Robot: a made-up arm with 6 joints.
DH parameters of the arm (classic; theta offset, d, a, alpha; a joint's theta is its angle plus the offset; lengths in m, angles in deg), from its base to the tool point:
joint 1: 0 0.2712 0 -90
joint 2: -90 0 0.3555 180
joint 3: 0 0 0 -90
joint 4: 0 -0.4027 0 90
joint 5: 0 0.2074 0 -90
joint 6: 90 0 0 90
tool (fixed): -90 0 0 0
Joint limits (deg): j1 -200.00..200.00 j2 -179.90..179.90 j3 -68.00..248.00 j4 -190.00..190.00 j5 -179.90..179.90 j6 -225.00..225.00
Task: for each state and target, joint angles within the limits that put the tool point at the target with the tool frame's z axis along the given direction. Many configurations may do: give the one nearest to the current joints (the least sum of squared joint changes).
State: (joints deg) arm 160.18 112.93 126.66 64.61 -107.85 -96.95
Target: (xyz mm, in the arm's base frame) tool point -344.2 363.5 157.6 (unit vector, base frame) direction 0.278 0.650 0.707
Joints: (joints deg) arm 149.09 161.62 171.44 49.37 -112.45 -76.57
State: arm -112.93 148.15 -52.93 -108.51 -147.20 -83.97
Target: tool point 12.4 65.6 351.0 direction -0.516 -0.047 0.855
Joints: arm -133.69 133.66 -65.53 -79.91 -152.93 -101.10
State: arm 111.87 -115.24 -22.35 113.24 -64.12 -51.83
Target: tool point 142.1 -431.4 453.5 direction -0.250 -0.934 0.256
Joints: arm 124.45 -128.74 -39.48 127.72 -51.89 -71.64
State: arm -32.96 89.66 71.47 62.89 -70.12 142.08
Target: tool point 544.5 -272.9 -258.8 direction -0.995 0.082 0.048
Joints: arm -22.20 131.58 64.20 76.91 -40.12 129.59
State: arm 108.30 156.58 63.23 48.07 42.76 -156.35
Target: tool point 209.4 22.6 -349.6 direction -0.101 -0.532 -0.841
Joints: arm 86.06 139.13 20.69 -1.23 85.77 -183.59
